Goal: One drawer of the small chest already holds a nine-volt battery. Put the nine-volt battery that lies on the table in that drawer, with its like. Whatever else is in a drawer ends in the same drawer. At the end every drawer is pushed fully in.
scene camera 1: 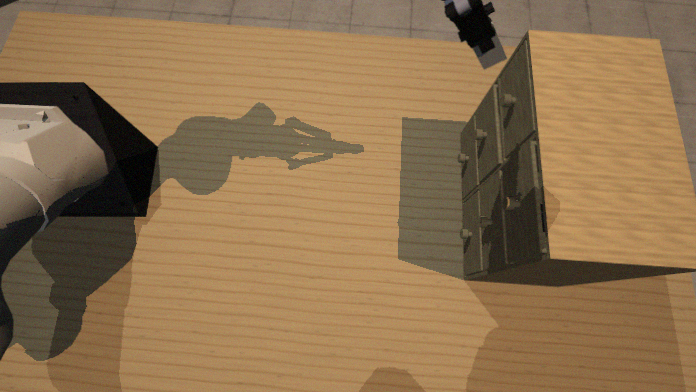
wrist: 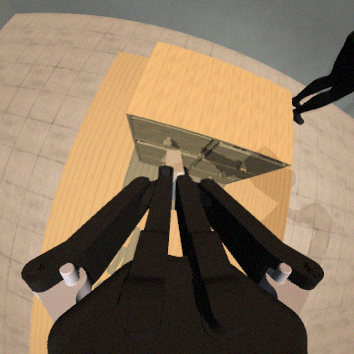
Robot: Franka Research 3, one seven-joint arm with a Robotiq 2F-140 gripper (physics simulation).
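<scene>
The small wooden chest (scene camera 1: 610,150) (wrist: 215,95) stands at the right in the scene view, its dark drawer fronts facing left. The upper far drawer (scene camera 1: 520,115) (wrist: 155,131) looks flush. The upper near drawer (scene camera 1: 522,175) stands slightly out, with a narrow dark gap behind its front. The lower drawers look closed, though shadow hides detail. My gripper (scene camera 1: 492,57) (wrist: 172,160) is shut and empty, in front of the chest's far end, close to the upper far drawer's knob in the wrist view. No battery shows in either view; the drawer contents are hidden.
The wooden table (scene camera 1: 300,300) (wrist: 95,150) extends left of the chest and carries shadows of the arm and chest. A pale arm part (scene camera 1: 50,155) and a black block (scene camera 1: 125,150) are at the left. A person's dark legs (wrist: 320,92) show beyond the chest.
</scene>
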